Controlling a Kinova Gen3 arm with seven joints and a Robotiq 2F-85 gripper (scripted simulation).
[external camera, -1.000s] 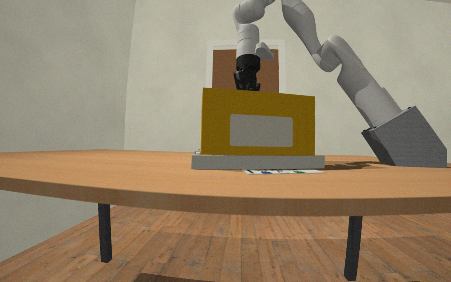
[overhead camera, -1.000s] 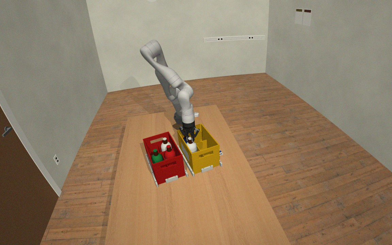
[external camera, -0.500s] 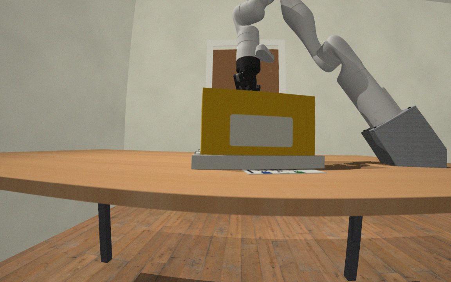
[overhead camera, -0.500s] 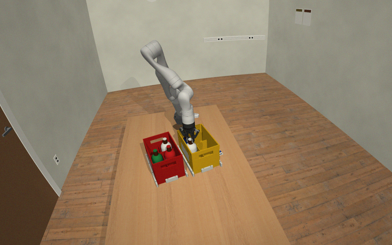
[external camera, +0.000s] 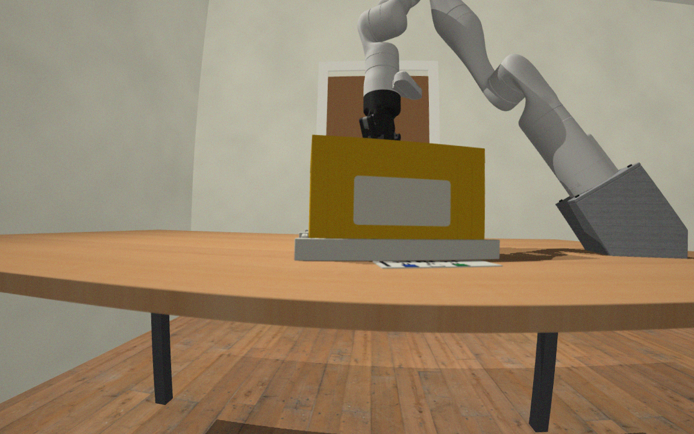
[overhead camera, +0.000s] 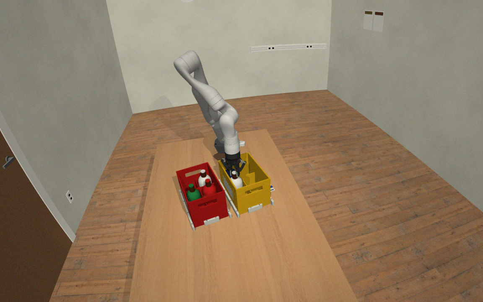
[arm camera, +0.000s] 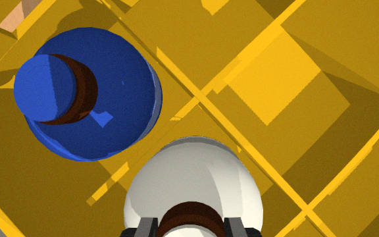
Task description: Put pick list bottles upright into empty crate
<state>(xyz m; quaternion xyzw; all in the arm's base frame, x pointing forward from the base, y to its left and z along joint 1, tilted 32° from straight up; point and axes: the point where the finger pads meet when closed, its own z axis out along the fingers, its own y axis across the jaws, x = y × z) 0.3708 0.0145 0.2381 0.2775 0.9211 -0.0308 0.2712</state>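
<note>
Now: the yellow crate 80 mm below my hand and 50 mm to the left of it. From my hand the other things lie so: red bottle 150 mm to the right, 80 mm below, 10 mm ahead; red crate 190 mm to the right, 80 mm below, 10 mm ahead; blue bottle 80 mm below, 80 mm behind, 10 mm to the right.
</note>
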